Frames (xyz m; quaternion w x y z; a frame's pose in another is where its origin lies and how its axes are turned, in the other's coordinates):
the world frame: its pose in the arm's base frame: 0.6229 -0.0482 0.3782 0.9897 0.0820 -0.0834 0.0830
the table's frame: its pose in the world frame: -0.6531 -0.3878 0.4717 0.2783 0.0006 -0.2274 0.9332
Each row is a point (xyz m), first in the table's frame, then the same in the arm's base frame.
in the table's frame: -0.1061 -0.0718 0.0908
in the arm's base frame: 0.0901 -0.6461 0.7730
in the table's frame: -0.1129 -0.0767 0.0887
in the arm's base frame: 0.0984 -0.6437 0.7740
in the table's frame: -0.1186 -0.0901 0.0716
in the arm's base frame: 0.1110 -0.6259 0.7685
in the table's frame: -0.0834 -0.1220 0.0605
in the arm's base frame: 0.0900 -0.5838 0.7812
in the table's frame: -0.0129 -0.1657 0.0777
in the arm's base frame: 0.0345 -0.5372 0.8252
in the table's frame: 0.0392 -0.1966 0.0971
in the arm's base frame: -0.0081 -0.5077 0.8621
